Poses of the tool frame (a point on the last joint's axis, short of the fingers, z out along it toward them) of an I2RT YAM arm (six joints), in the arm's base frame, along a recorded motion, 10 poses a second.
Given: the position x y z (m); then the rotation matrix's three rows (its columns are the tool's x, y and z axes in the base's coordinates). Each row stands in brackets.
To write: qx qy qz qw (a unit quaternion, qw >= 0); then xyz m. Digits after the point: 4 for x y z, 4 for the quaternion.
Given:
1: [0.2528 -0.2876 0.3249], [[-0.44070 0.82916 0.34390], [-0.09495 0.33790 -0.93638], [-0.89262 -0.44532 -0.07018]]
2: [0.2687 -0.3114 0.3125], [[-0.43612 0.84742 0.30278], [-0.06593 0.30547 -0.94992], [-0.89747 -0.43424 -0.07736]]
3: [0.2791 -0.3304 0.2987], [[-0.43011 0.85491 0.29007], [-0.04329 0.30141 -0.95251], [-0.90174 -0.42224 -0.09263]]
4: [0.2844 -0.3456 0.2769], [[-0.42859 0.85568 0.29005], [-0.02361 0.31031 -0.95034], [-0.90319 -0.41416 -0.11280]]
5: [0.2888 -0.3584 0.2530], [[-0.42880 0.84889 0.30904], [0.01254 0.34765 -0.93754], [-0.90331 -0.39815 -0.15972]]
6: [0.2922 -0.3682 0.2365], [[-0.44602 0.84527 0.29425], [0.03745 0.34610 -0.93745], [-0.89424 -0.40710 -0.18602]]
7: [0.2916 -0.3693 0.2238], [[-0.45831 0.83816 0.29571], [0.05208 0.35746 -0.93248], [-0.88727 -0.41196 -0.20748]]
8: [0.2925 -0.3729 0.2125], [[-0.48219 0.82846 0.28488], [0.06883 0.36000 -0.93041], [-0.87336 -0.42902 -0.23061]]
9: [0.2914 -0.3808 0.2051], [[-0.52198 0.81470 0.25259], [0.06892 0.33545 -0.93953], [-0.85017 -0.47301 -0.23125]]
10: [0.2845 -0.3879 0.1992], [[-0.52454 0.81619 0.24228], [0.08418 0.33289 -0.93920], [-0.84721 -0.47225 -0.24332]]
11: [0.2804 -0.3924 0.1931], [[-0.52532 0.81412 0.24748], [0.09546 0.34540 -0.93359], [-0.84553 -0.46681 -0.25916]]
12: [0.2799 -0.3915 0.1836], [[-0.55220 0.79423 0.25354], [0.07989 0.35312 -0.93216], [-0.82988 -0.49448 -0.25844]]
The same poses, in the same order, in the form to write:
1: 0.2700 0.6799 -0.5081 0.4547 0.2528 -0.2876 0.3249
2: 0.2897 0.6743 -0.5132 0.4450 0.2687 -0.3114 0.3125
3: 0.3005 0.6753 -0.5089 0.4412 0.2791 -0.3304 0.2987
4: 0.3057 0.6804 -0.5014 0.4384 0.2844 -0.3456 0.2769
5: 0.3095 0.6957 -0.4800 0.4356 0.2888 -0.3584 0.2530
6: 0.3138 0.7032 -0.4780 0.4225 0.2922 -0.3682 0.2365
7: 0.3129 0.7112 -0.4726 0.4158 0.2916 -0.3693 0.2238
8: 0.3116 0.7199 -0.4721 0.4022 0.2925 -0.3729 0.2125
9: 0.3057 0.7226 -0.4887 0.3815 0.2914 -0.3808 0.2051
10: 0.3106 0.7247 -0.4869 0.3758 0.2845 -0.3879 0.1992
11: 0.3116 0.7297 -0.4798 0.3745 0.2804 -0.3924 0.1931
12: 0.2971 0.7355 -0.4849 0.3683 0.2799 -0.3915 0.1836
